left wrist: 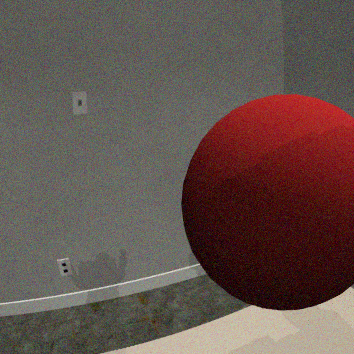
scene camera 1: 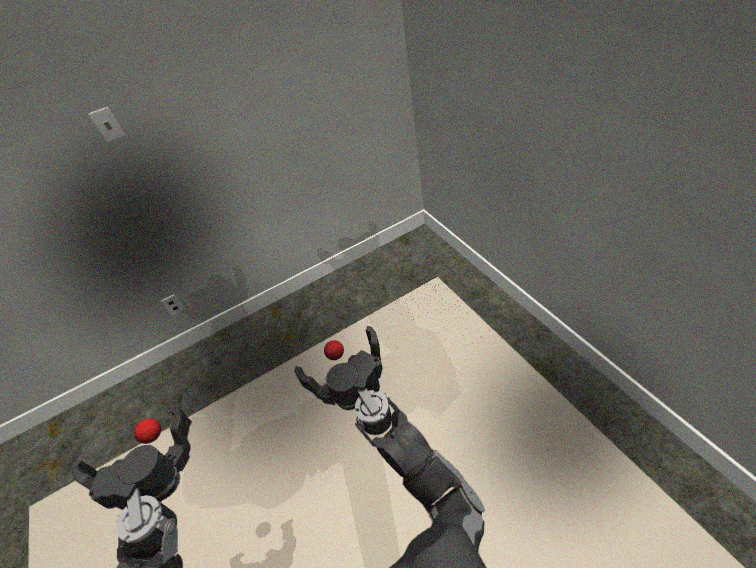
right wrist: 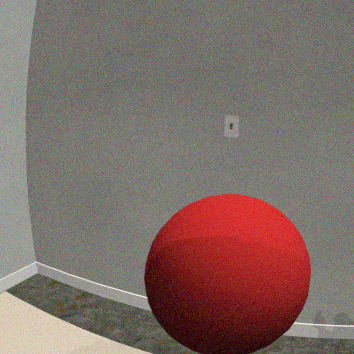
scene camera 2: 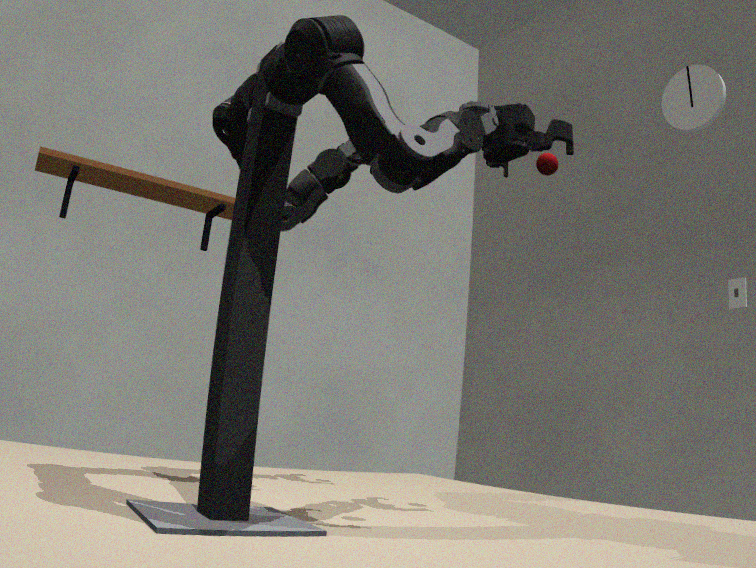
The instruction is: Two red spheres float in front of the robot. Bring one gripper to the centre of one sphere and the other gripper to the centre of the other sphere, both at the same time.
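In scene camera 1, one red sphere [scene camera 1: 147, 430] [left wrist: 285, 205] floats at the left gripper [scene camera 1: 128, 442], nearer its finger on the picture's right. It fills much of the left wrist view's right side. The left gripper is open. The other red sphere [scene camera 1: 333, 349] [scene camera 2: 546, 163] [right wrist: 228, 275] floats between the spread fingertips of the open right gripper [scene camera 1: 334, 351] [scene camera 2: 538, 161]. In the right wrist view it sits low, right of centre. In scene camera 2 the left gripper and its sphere are hidden behind the right arm. Neither gripper holds anything.
The pedestal [scene camera 2: 241, 366] stands on a base plate [scene camera 2: 183, 524]. A wooden shelf [scene camera 2: 134, 183] is mounted on the wall behind it. Grey walls bear a switch plate [scene camera 1: 106, 123] [scene camera 2: 737, 293] [left wrist: 80, 103] [right wrist: 231, 126], an outlet [scene camera 1: 172, 304] [left wrist: 64, 267] and a clock [scene camera 2: 694, 97].
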